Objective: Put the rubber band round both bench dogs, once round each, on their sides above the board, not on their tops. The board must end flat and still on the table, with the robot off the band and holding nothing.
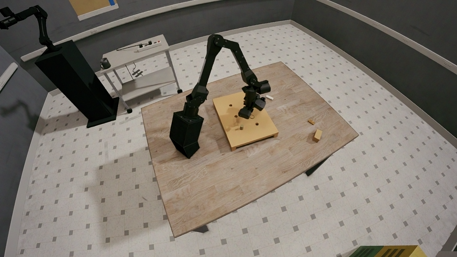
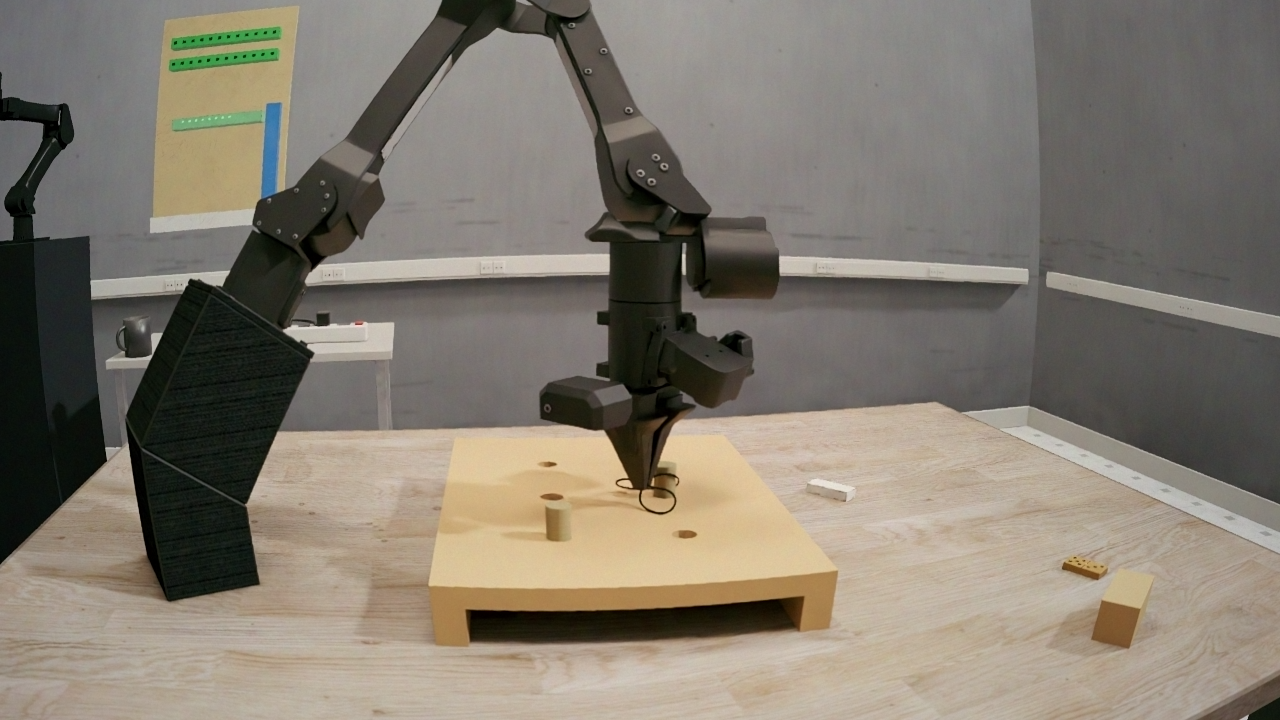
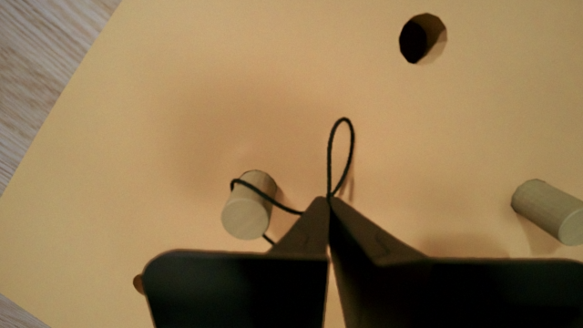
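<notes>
My gripper is now 30 mm past the tan board, 20 mm to the right of it and 70 mm above it. From my hand the other things lie so: wooden block: 360 mm ahead, 250 mm to the right, 80 mm below; white block: 220 mm ahead, 140 mm to the left, 90 mm below; domino: 390 mm ahead, 140 mm to the right, 90 mm below.
</notes>
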